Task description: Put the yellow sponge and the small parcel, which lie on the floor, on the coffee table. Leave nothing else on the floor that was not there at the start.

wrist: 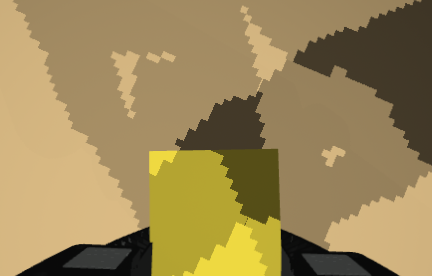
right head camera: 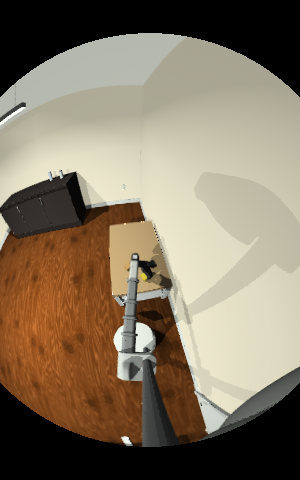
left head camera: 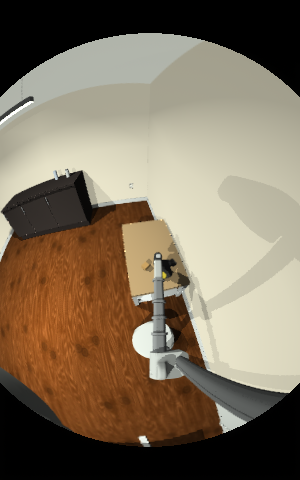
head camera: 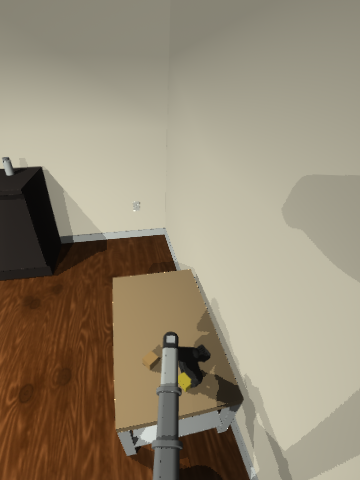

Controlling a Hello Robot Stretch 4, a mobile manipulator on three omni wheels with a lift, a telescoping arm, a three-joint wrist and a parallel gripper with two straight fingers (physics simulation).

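Places are measured from the robot's base along level axes (x right, y up, z back), in centimetres.
Pixels of known places: gripper, fingertip midpoint: (wrist: 216,243) (right head camera: 145,275) (left head camera: 164,274) (head camera: 188,380); robot's base, origin of the base link: (right head camera: 135,339).
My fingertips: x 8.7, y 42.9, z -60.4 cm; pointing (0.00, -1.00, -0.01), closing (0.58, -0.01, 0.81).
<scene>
For each thing: its top centre in the pictures, then the offset to it from my fingertips. Level surfaces: height alone.
- yellow sponge, middle of its top: (wrist: 215,255) (head camera: 190,375) (right head camera: 146,273) (left head camera: 165,272) dx +0.6, dy +3.8, dz -0.4 cm
- coffee table, its level: dy -0.7 cm
- small parcel, middle of its top: (head camera: 150,357) (left head camera: 144,264) dx -17.9, dy +4.3, dz -8.1 cm
The yellow sponge (head camera: 185,381) (left head camera: 164,275) (right head camera: 145,276) (wrist: 200,200) is between the fingers of my black gripper (head camera: 188,378) (wrist: 216,243), which is shut on it. Both are over the near right part of the coffee table (head camera: 145,310) (left head camera: 141,239) (right head camera: 122,240) (wrist: 45,190). Any gap between the sponge and the top is hard to judge. The small parcel (head camera: 150,359) (left head camera: 146,265) lies on the table top, left of the arm and the sponge. In the right head view the arm hides most of the parcel.
My telescoping arm (head camera: 168,415) (left head camera: 158,310) (right head camera: 130,310) reaches over the table's near edge. A wall (head camera: 260,250) runs close along the table's right side. A dark cabinet (head camera: 20,230) (left head camera: 50,210) (right head camera: 45,210) stands at the back left, with small cylindrical items on top.
</scene>
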